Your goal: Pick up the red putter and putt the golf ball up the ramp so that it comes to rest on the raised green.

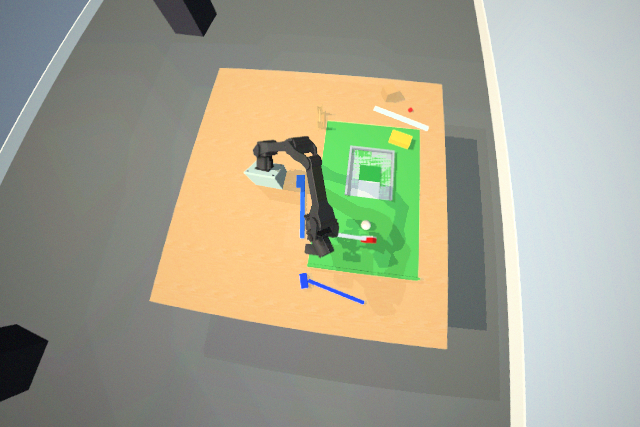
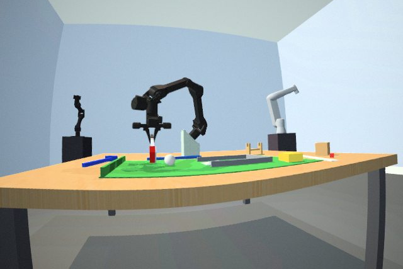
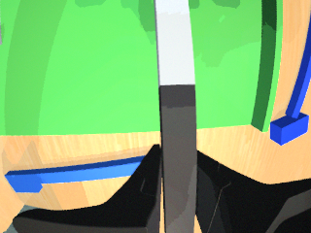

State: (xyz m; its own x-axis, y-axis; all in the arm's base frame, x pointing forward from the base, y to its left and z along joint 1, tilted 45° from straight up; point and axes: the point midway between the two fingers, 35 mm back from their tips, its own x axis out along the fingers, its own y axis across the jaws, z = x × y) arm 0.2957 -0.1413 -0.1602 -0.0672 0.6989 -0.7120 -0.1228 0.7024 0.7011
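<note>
The red putter lies 110 mm ahead of my gripper tip and 20 mm to the left of it. From my gripper tip the other things lie so: small wooden rack 570 mm to the left, 140 mm behind, 50 mm below; green mat 250 mm to the left, 180 mm ahead, 80 mm below; white golf ball 200 mm ahead, 90 mm to the left, 60 mm below.
</note>
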